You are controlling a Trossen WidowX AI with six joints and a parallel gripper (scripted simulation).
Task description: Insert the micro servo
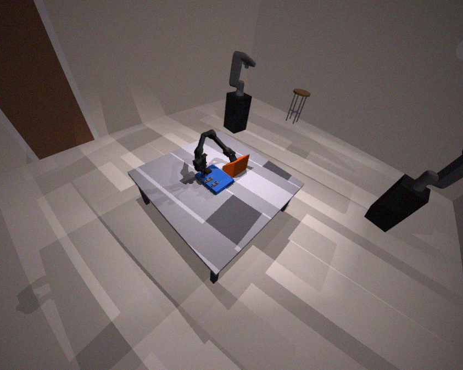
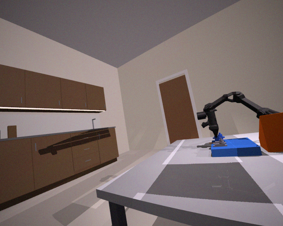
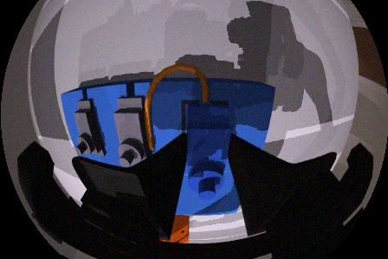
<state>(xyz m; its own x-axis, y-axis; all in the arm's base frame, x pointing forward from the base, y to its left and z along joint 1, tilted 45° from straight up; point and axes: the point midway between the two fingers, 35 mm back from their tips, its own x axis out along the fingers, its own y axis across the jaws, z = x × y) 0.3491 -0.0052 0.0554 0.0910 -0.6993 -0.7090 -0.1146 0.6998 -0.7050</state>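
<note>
My gripper tip is now 13 cm past the blue deck, 6 cm to the right of it and 6 cm above it.
</note>
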